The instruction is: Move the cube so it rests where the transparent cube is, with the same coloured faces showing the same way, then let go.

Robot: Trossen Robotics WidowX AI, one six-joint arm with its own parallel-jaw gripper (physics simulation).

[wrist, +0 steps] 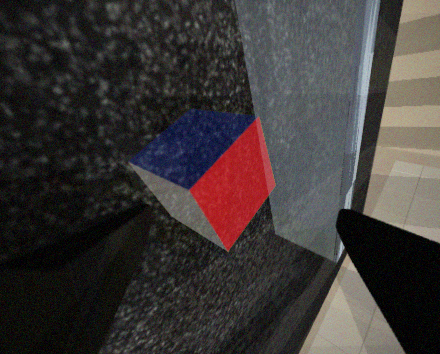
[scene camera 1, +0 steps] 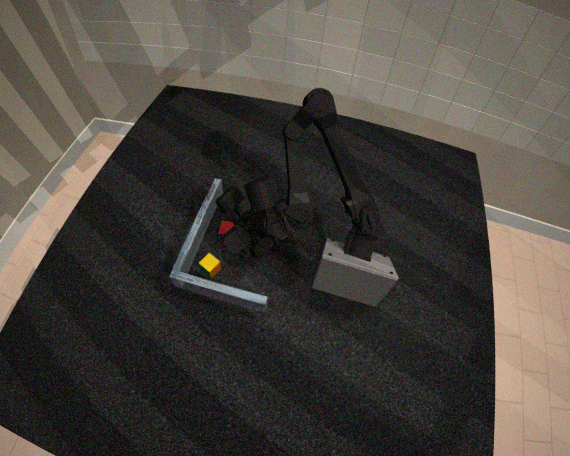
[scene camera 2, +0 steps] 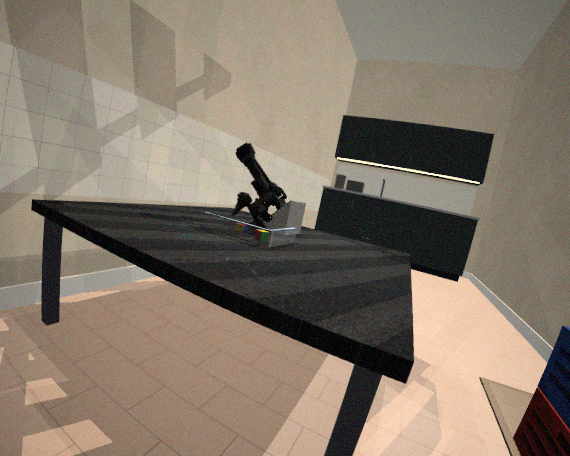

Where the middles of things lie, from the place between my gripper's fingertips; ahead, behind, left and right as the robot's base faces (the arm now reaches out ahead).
Right now my hand is 4 cm past the L-shaped rail (scene camera 1: 179,275) and 4 cm to the right of it.
